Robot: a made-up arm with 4 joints.
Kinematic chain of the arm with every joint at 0, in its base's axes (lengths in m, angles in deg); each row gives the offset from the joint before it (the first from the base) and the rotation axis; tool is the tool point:
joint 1: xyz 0 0 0.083 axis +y
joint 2: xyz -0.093 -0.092 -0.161 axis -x
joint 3: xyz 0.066 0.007 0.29 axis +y
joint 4: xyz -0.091 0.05 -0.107 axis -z
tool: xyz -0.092 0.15 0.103
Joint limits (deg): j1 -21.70..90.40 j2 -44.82..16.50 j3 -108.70..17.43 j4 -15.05..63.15
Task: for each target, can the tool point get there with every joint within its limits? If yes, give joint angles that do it. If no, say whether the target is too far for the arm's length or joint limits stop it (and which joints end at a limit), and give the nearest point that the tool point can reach.
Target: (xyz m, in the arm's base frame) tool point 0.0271 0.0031 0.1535
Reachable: yes | joints 67.84 -38.27 -79.99 -0.38
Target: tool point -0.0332 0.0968 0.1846
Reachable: yes | joints -6.71 -9.48 -91.80 41.97
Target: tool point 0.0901 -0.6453 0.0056
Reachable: no: joint limits stop it (at a limit: joint 1, joint 2, joint 3, joint 4) | nearest point 0.1924 -0.1515 0.1053 | short by 0.514 m
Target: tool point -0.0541 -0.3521 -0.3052
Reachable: no: joint limits stop it (at a limit: joint 1, joint 2, joint 3, joint 4) | nearest point 0.0237 -0.0250 0.0359 | short by 0.479 m
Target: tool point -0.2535 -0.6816 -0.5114
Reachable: no: too far | nearest point -0.2762 -0.1400 0.1235 | short by 0.835 m
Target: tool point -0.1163 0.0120 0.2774
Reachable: yes | joints 7.74 -23.71 -9.09 23.19
